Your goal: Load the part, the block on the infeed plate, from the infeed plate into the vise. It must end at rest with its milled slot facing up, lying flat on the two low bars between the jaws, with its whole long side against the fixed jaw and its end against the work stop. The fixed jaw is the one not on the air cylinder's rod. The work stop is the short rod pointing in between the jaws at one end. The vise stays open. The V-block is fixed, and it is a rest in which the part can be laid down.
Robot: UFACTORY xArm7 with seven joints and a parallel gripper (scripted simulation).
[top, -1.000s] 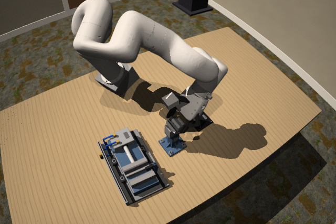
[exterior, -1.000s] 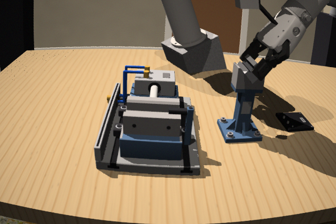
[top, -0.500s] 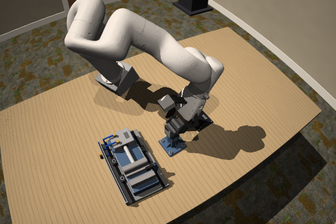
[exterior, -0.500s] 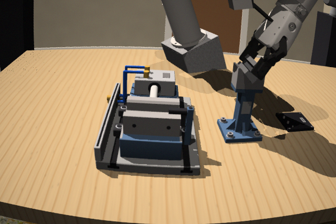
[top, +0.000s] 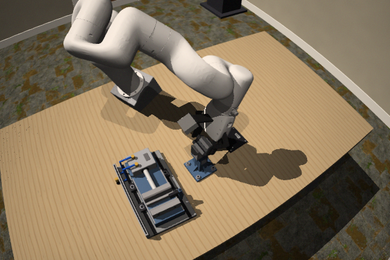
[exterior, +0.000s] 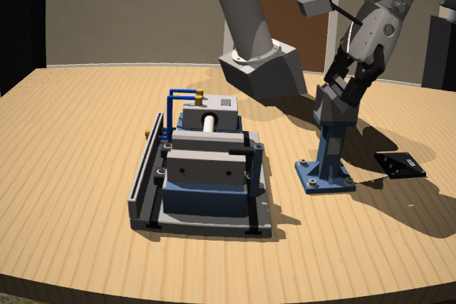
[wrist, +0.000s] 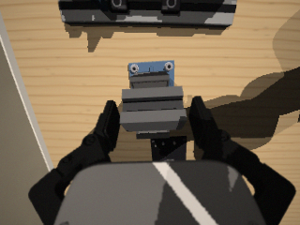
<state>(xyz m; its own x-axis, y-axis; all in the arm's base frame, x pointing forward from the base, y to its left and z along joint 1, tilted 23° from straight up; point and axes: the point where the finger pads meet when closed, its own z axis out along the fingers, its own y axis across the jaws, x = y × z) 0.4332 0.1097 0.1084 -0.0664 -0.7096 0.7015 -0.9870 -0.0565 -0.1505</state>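
The part lies 10 mm to the right of my hand. Also, from my hand: blue base 10 mm to the right, 160 mm below; blue work stop post 80 mm ahead, 140 mm to the right, 110 mm below; blue stand 10 mm to the right, 110 mm below.
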